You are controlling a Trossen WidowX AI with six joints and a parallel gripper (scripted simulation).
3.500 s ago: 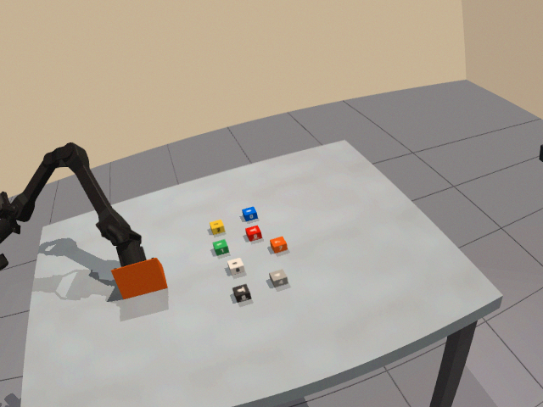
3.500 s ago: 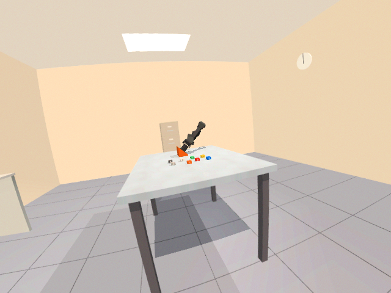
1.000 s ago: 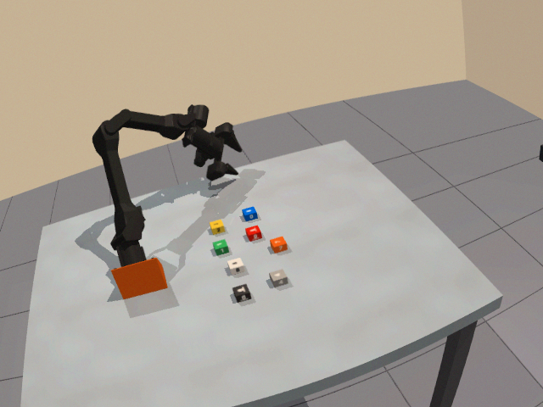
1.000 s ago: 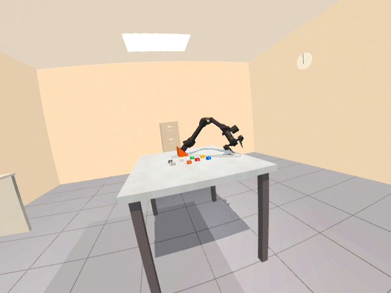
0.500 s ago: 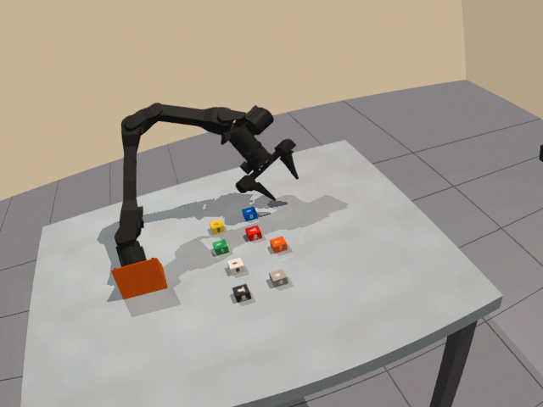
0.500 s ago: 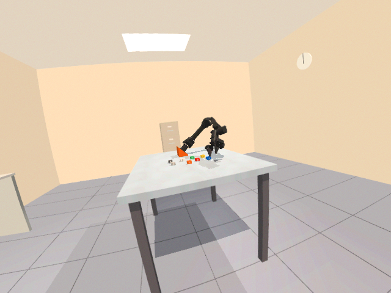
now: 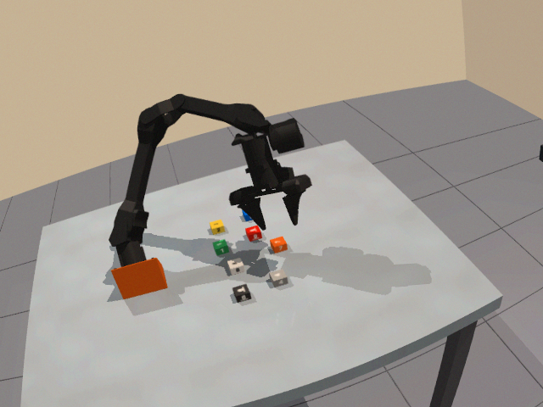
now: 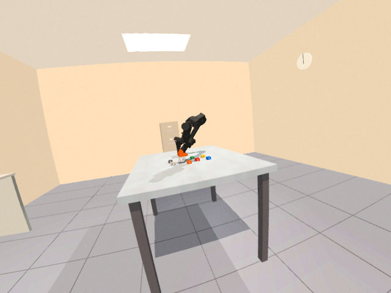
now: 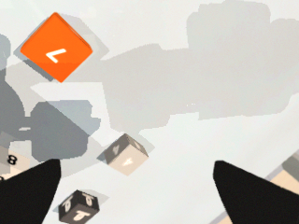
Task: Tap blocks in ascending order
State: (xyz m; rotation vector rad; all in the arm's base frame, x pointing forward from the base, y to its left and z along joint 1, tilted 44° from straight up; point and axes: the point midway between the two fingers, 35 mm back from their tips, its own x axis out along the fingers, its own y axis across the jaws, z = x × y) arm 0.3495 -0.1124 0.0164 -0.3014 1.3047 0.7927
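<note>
The blue block is 22 cm to the left of my gripper tip, 8 cm below it and 1 cm behind it. Round my gripper tip: grey block 8 cm below, 6 cm to the right, 4 cm behind; white block 11 cm behind, 8 cm below, 2 cm to the left; orange block 8 cm below, 5 cm to the left, 1 cm ahead.
</note>
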